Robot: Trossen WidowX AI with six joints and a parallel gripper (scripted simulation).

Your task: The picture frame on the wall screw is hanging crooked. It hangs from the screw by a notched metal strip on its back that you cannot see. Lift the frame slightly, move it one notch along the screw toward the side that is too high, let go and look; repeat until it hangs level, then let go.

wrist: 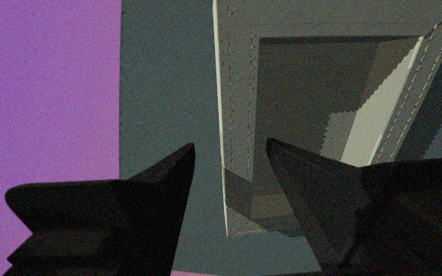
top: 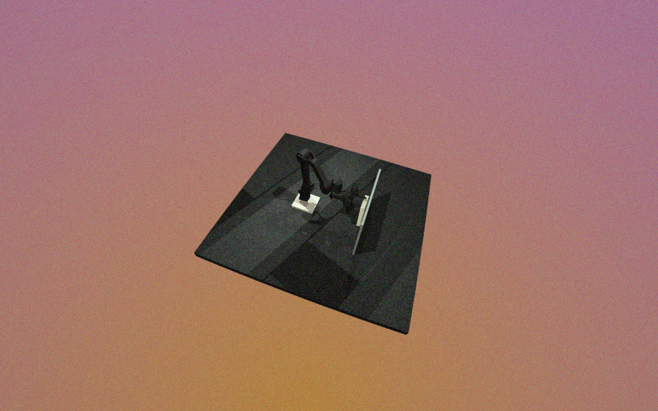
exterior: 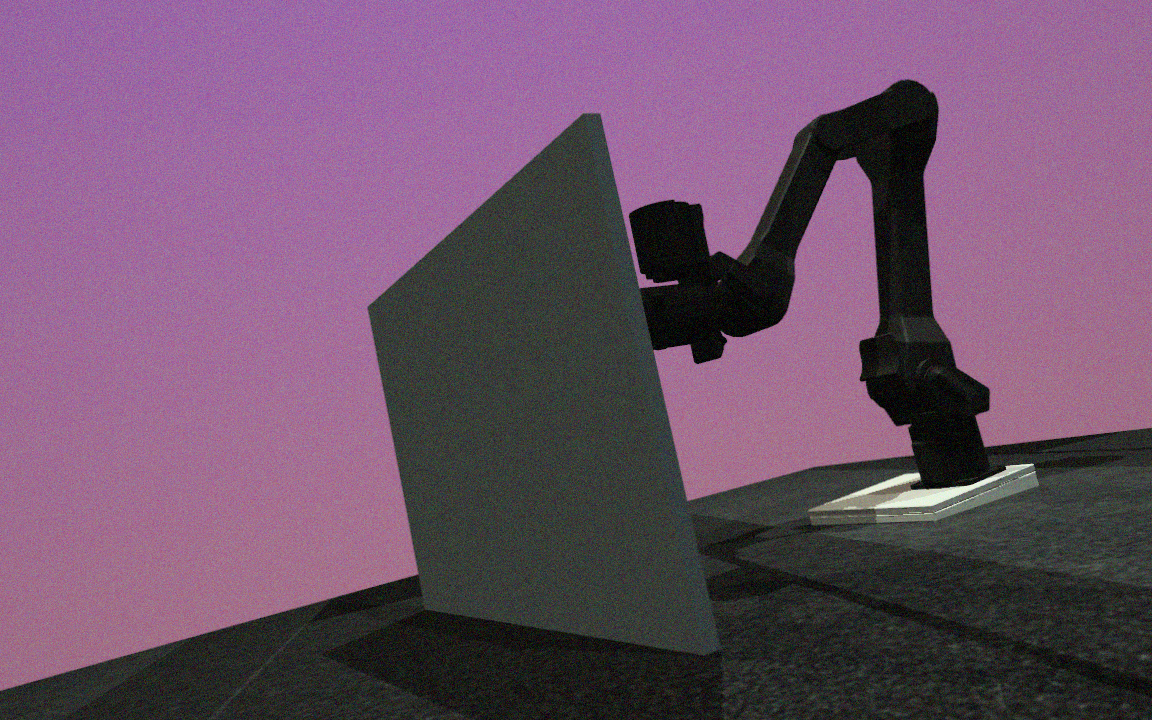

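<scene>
My gripper tip is now 50 mm above the picture frame, 20 mm to the left of it and 10 mm short of it. From my gripper tip the other things lie so: wall panel (70 mm below, 20 mm ahead).
</scene>
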